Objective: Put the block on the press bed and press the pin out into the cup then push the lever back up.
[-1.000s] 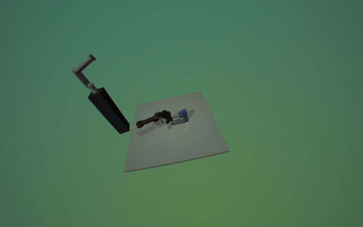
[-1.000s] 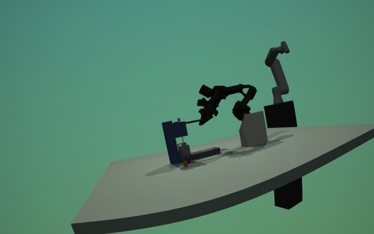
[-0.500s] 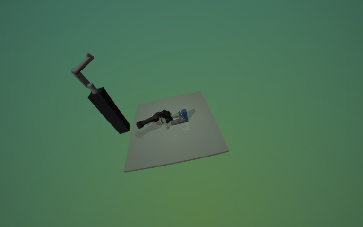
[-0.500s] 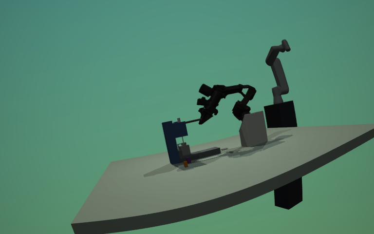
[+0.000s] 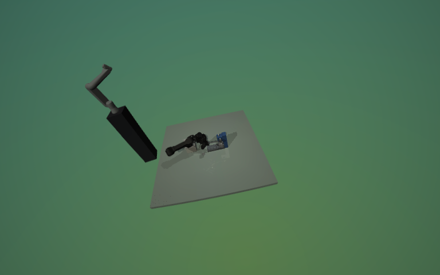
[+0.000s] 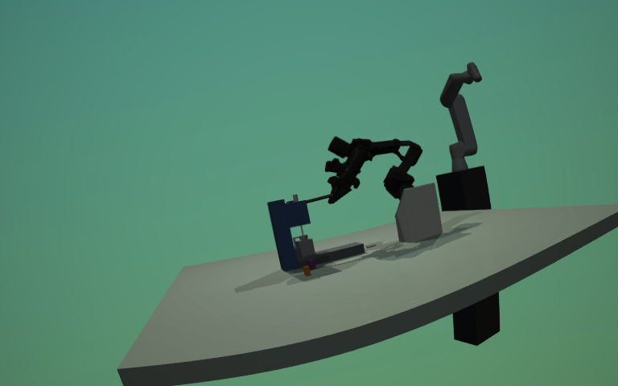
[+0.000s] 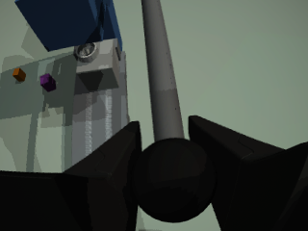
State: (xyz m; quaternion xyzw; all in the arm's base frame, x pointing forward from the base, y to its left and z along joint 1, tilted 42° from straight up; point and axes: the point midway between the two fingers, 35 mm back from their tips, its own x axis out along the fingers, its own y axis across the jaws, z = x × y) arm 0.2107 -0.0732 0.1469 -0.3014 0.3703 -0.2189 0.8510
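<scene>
Now: the grey lever 50 mm ahead of my gripper tip and 20 mm above it. Also, from my gripper tip: grey punch: 130 mm ahead, 60 mm to the left, 30 mm below; then orange cube: 220 mm to the left, 200 mm ahead, 160 mm below.
</scene>
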